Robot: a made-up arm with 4 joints. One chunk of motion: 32 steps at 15 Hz.
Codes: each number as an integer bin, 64 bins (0 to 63) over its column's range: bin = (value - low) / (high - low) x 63, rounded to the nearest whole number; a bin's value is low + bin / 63 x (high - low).
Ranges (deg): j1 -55..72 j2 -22..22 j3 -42..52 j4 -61..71
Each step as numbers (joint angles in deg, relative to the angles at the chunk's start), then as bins.
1 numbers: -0.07 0.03 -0.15 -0.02
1 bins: 27 32 28 29
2 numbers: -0.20 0.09 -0.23 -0.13
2 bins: 27 32 28 29
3 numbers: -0.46 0.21 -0.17 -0.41
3 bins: 27 32 28 29
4 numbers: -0.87 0.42 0.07 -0.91
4 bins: 27 32 28 29
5 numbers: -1.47 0.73 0.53 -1.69
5 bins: 27 33 29 28
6 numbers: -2.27 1.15 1.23 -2.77
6 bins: 26 33 29 28
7 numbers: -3.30 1.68 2.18 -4.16
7 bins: 26 34 30 27
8 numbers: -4.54 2.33 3.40 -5.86
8 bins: 25 35 30 26
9 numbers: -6.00 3.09 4.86 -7.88
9 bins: 24 36 31 25
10 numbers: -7.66 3.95 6.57 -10.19
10 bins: 23 37 33 24
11 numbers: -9.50 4.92 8.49 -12.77
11 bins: 23 39 34 23
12 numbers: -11.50 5.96 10.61 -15.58
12 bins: 22 40 35 22
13 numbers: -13.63 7.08 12.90 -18.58
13 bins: 21 42 37 20
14 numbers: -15.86 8.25 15.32 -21.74
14 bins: 19 43 38 19
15 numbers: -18.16 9.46 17.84 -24.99
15 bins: 18 45 40 17
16 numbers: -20.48 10.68 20.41 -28.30
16 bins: 17 47 42 16
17 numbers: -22.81 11.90 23.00 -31.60
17 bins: 16 49 44 14
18 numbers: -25.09 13.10 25.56 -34.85
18 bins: 15 50 45 12
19 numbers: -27.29 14.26 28.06 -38.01
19 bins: 14 52 47 11
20 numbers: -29.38 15.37 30.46 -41.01
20 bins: 13 54 49 10
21 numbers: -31.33 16.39 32.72 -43.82
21 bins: 12 55 50 8
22 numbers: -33.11 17.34 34.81 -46.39
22 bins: 11 56 51 7
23 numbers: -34.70 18.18 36.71 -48.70
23 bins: 10 58 53 6
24 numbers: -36.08 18.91 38.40 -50.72
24 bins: 9 59 54 5
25 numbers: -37.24 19.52 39.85 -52.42
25 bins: 9 59 55 4
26 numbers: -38.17 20.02 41.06 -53.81
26 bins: 8 60 56 3
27 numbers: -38.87 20.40 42.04 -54.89
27 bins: 8 61 56 3
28 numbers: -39.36 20.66 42.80 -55.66
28 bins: 8 61 57 3
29 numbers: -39.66 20.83 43.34 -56.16
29 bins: 8 61 57 2
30 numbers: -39.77 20.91 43.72 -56.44
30 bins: 8 61 57 2
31 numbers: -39.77 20.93 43.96 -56.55
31 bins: 8 61 58 2
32 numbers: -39.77 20.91 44.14 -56.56
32 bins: 8 61 58 2
